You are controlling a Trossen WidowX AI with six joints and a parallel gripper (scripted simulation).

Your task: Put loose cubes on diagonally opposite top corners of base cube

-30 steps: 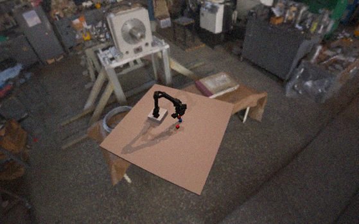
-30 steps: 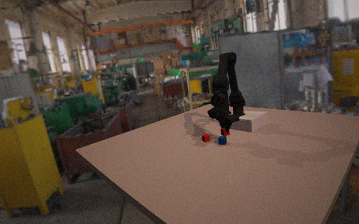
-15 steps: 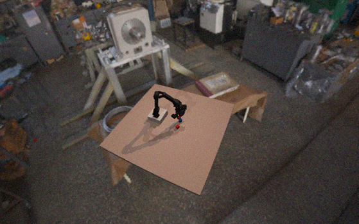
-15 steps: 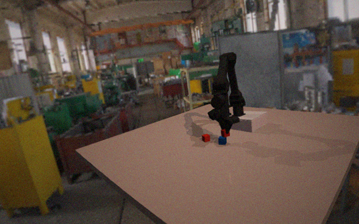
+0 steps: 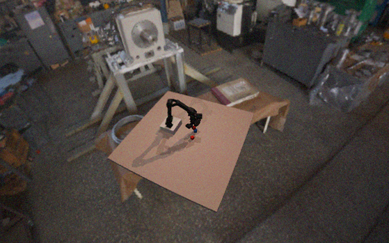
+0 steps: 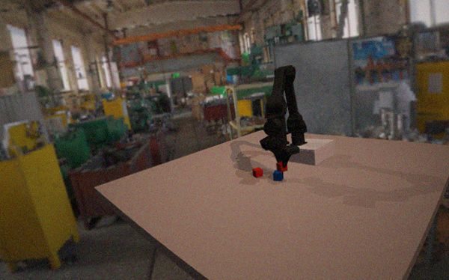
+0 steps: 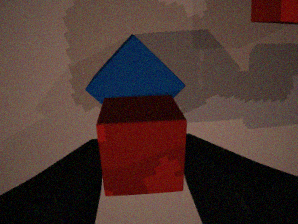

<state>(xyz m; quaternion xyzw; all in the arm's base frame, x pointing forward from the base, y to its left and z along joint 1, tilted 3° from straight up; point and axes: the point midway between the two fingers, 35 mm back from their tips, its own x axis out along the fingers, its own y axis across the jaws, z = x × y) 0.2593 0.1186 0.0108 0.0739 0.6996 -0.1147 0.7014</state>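
My gripper tip is now 40 mm above the blue cube, 20 mm short of it and 10 mm to the left of it.
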